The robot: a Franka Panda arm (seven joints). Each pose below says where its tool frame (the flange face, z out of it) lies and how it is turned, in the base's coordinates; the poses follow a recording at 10 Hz.
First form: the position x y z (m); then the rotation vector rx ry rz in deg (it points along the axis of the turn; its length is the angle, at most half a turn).
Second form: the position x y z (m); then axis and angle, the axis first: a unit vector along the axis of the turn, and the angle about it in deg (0 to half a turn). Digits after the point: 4 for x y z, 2 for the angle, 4 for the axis.
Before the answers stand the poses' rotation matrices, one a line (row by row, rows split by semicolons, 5 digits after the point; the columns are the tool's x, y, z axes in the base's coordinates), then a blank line. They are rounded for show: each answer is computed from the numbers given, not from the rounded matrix.
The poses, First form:
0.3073, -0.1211, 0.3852, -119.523, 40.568, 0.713
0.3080, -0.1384, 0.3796, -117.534, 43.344, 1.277
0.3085, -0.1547, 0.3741, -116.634, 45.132, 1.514
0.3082, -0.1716, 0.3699, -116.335, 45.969, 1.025
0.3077, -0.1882, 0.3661, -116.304, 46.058, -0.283
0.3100, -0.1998, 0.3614, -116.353, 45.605, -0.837
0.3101, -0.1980, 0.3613, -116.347, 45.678, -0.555
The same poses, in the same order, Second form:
0.83561 -0.48874 0.25078; -0.47963 -0.42658 0.76680; -0.26779 -0.76103 -0.59087
0.81100 -0.52039 0.26736; -0.50374 -0.38871 0.77146; -0.29753 -0.76033 -0.57738
0.79474 -0.53977 0.27756; -0.51996 -0.36955 0.77011; -0.31311 -0.75636 -0.57436
0.78722 -0.54493 0.28868; -0.53152 -0.36221 0.76569; -0.31269 -0.75621 -0.57479
0.78649 -0.53728 0.30458; -0.54098 -0.36139 0.75943; -0.29795 -0.76206 -0.57488
0.79044 -0.52900 0.30883; -0.53997 -0.36371 0.75904; -0.28921 -0.76673 -0.57314
0.78983 -0.53160 0.30588; -0.53888 -0.36335 0.75999; -0.29287 -0.76510 -0.57345

0.3073, -0.1211, 0.3852, -0.9469, 0.3214, 0.0056, 126.22
0.3080, -0.1384, 0.3796, -0.9382, 0.3460, 0.0102, 125.28
0.3085, -0.1547, 0.3741, -0.9325, 0.3609, 0.0121, 125.07
0.3082, -0.1716, 0.3699, -0.9300, 0.3675, 0.0082, 125.09
0.3077, -0.1882, 0.3661, -0.9297, 0.3682, -0.0023, 125.09
0.3100, -0.1998, 0.3614, -0.9310, 0.3649, -0.0067, 124.97
0.3101, -0.1980, 0.3613, -0.9308, 0.3654, -0.0044, 124.99

